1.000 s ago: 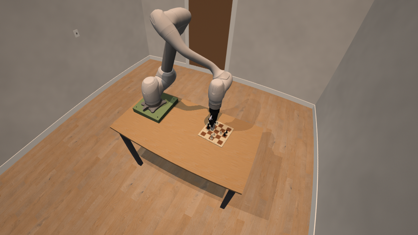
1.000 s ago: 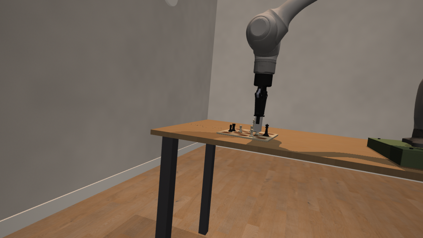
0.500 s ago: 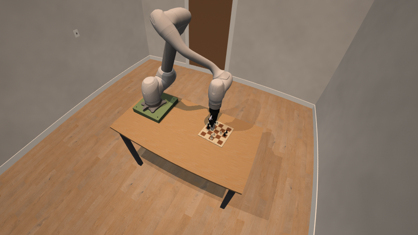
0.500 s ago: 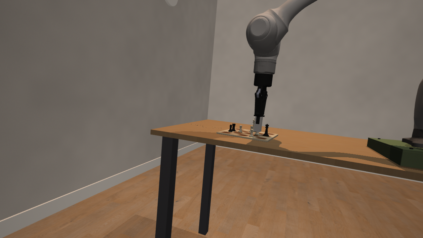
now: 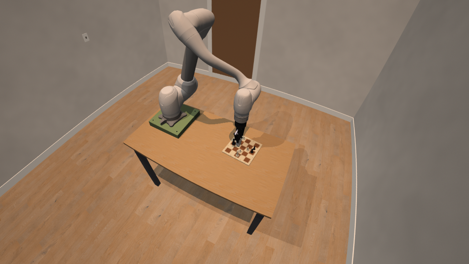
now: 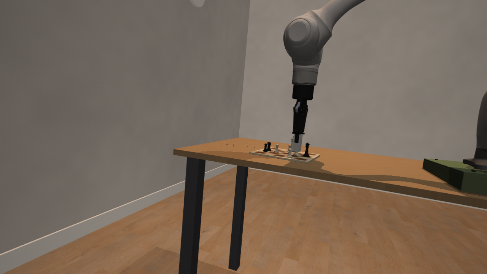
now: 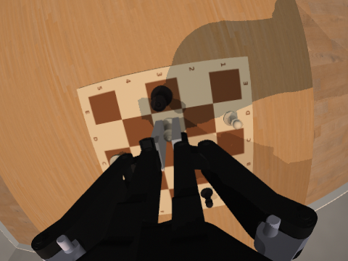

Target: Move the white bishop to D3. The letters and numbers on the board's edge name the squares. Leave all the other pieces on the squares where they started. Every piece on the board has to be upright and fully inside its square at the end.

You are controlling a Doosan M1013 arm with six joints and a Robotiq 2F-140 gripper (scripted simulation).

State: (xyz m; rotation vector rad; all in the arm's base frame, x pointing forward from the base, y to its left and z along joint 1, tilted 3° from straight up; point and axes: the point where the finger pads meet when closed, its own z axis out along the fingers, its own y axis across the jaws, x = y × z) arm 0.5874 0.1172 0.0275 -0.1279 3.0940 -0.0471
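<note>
My hand is 4 cm past the black piece, 2 cm above it and 1 cm to the left of it. From my hand the other things lie so: chessboard: 5 cm below, 4 cm ahead; then tall white piece: 8 cm to the right, 5 cm ahead, 2 cm below.
</note>
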